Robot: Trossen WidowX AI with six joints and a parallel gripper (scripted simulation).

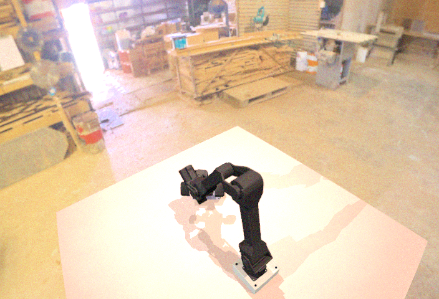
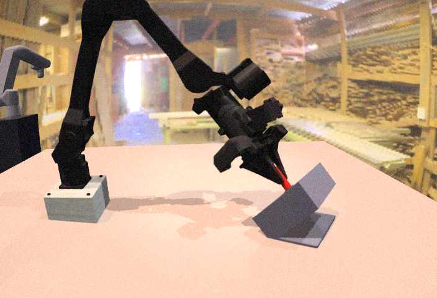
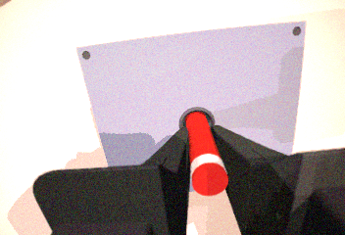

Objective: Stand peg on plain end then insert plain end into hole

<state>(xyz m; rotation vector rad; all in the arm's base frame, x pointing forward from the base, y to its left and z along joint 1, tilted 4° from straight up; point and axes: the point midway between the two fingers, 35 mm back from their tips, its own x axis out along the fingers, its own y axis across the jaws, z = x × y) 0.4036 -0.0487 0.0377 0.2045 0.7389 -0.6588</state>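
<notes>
Now: gripper tip 30 mm above the grey sloped panel, 20 mm to the left of it and 20 mm short of it. Also, from my gripper tip: red peg (10 mm to the left, 10 mm behind, 10 mm above).
</notes>
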